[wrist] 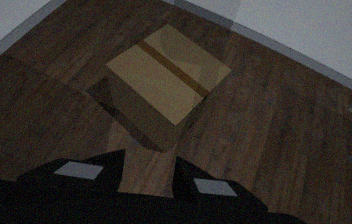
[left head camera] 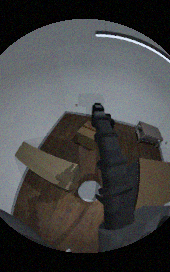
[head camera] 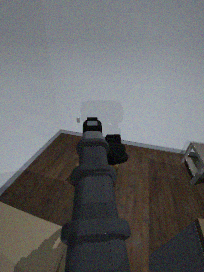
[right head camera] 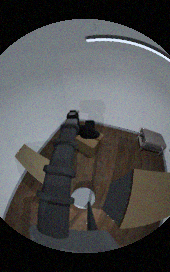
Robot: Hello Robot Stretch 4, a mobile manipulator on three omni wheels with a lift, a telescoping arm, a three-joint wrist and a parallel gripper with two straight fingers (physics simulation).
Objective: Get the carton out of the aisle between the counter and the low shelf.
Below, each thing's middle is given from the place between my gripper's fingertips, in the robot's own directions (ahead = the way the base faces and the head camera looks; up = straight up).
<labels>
Now: hand 68 cm short of the brown carton [wrist: 163, 84], 3 cm to the left of it and 88 cm above it.
</labels>
